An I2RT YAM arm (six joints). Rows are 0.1 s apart.
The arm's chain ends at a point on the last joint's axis. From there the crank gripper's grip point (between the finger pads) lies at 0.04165 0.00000 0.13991 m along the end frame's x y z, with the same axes.
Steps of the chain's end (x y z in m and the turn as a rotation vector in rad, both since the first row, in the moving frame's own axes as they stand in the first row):
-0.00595, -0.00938, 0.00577, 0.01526, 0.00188, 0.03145
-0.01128, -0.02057, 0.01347, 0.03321, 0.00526, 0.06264
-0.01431, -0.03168, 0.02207, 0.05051, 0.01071, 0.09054
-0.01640, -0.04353, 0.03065, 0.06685, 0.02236, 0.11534
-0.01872, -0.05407, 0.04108, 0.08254, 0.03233, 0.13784
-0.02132, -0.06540, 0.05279, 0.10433, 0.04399, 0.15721
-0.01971, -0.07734, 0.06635, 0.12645, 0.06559, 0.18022
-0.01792, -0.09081, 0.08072, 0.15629, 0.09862, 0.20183
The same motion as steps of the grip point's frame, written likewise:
-0.00567, -0.01020, 0.00569, 0.01526, 0.00188, 0.03145
-0.01048, -0.02258, 0.01322, 0.03321, 0.00526, 0.06264
-0.01267, -0.03489, 0.02153, 0.05051, 0.01071, 0.09054
-0.01303, -0.04785, 0.02953, 0.06685, 0.02236, 0.11534
-0.01384, -0.05948, 0.03943, 0.08254, 0.03233, 0.13784
-0.01461, -0.07282, 0.05042, 0.10433, 0.04399, 0.15721
-0.00979, -0.08644, 0.06270, 0.12645, 0.06559, 0.18022
-0.00315, -0.10240, 0.07494, 0.15629, 0.09862, 0.20183

